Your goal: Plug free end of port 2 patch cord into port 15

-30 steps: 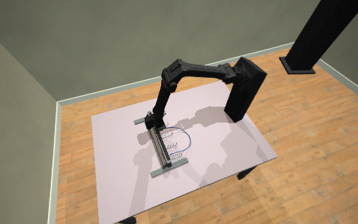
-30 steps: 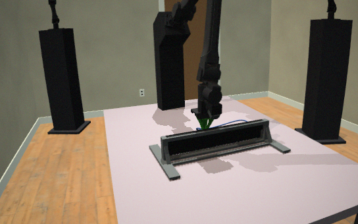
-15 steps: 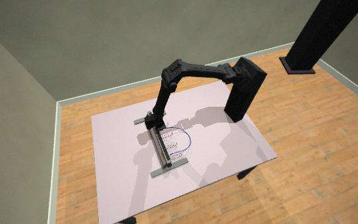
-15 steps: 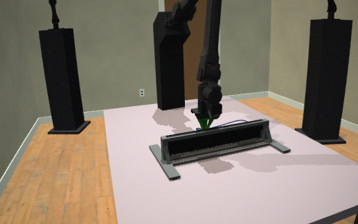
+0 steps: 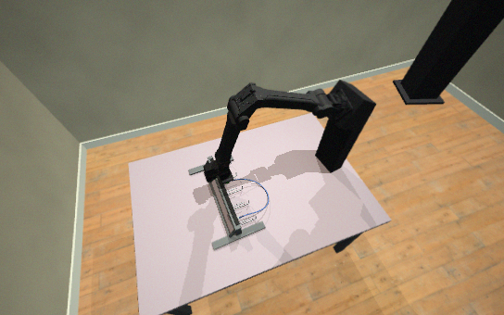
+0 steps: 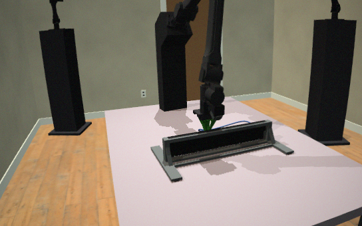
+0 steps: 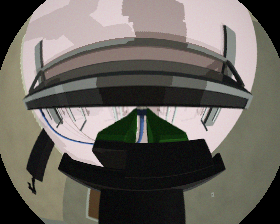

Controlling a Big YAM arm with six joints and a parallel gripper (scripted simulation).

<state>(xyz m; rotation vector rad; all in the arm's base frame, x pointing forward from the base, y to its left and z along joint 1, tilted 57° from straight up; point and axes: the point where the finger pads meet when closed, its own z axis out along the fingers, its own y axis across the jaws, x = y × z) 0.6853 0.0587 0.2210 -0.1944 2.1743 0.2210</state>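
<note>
Now: the plug 20 mm ahead of my hand and 10 mm to the left of it.
</note>
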